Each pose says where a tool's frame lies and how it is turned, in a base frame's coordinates. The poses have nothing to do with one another.
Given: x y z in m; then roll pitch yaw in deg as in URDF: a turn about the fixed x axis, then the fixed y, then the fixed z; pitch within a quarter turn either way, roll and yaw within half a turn.
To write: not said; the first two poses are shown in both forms.
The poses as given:
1: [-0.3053, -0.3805, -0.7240, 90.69, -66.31, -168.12]
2: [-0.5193, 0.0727, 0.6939, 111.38, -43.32, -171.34]
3: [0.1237, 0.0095, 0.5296, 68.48, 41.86, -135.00]
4: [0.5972, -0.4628, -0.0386, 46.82, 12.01, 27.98]
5: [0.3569, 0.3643, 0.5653, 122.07, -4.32, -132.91]
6: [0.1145, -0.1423, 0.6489, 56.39, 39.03, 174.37]
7: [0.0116, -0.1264, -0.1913, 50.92, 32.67, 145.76]
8: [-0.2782, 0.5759, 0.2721, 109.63, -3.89, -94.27]
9: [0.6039, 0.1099, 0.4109, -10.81, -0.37, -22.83]
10: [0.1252, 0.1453, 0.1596, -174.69, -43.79, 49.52]
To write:
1: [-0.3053, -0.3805, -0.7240, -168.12, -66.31, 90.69]
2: [-0.5193, 0.0727, 0.6939, -171.34, -43.32, 111.38]
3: [0.1237, 0.0095, 0.5296, -135.00, 41.86, 68.48]
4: [0.5972, -0.4628, -0.0386, 27.98, 12.01, 46.82]
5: [0.3569, 0.3643, 0.5653, -132.91, -4.32, 122.07]
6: [0.1145, -0.1423, 0.6489, 174.37, 39.03, 56.39]
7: [0.0116, -0.1264, -0.1913, 145.76, 32.67, 50.92]
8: [-0.2782, 0.5759, 0.2721, -94.27, -3.89, 109.63]
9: [0.6039, 0.1099, 0.4109, -22.83, -0.37, -10.81]
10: [0.1252, 0.1453, 0.1596, 49.52, -43.79, -174.69]
